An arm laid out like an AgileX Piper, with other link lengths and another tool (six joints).
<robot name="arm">
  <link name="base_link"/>
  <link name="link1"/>
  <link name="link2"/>
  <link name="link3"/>
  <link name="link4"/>
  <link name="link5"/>
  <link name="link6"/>
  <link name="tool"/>
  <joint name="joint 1" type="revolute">
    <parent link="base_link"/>
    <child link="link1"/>
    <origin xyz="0 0 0.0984" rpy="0 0 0"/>
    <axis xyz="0 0 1"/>
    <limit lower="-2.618" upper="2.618"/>
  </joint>
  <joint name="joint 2" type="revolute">
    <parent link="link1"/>
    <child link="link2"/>
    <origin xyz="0 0 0" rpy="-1.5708 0 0"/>
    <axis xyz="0 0 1"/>
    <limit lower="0" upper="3.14"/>
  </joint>
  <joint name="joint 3" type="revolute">
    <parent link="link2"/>
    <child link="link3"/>
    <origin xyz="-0.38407 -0.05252 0" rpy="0 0 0"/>
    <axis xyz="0 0 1"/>
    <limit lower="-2.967" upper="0"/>
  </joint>
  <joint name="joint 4" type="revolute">
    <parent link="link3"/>
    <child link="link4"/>
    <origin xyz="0.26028 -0.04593 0" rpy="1.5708 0 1.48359"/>
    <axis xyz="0 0 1"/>
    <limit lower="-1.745" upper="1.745"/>
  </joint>
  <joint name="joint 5" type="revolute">
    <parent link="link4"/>
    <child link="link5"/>
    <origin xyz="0 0 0" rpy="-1.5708 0 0"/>
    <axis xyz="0 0 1"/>
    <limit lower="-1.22" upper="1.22"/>
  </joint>
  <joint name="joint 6" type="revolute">
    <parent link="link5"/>
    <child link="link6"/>
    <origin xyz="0 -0.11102 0" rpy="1.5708 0 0"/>
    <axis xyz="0 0 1"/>
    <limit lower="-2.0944" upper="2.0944"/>
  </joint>
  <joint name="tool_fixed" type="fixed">
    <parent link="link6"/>
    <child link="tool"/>
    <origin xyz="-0.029 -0.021 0.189" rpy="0.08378 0 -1.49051"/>
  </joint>
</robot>
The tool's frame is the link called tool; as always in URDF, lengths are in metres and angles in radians.
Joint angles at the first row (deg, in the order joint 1, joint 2, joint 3, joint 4, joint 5, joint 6):
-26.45, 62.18, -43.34, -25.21, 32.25, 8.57
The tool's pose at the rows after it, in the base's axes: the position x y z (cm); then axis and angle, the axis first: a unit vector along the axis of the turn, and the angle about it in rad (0 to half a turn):
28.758 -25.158 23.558 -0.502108 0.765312 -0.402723 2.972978
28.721 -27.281 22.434 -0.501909 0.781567 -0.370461 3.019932
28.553 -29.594 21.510 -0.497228 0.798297 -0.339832 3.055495
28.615 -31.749 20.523 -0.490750 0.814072 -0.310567 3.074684
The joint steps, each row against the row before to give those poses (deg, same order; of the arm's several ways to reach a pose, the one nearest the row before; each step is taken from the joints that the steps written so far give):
-3.29, 3.95, -3.21, 3.53, 2.51, -5.34
-3.75, 4.47, -4.13, 3.64, 3.38, -5.46
-3.92, 4.43, -4.51, 3.24, 3.45, -4.75
-3.36, 4.48, -4.47, 2.92, 3.08, -3.71

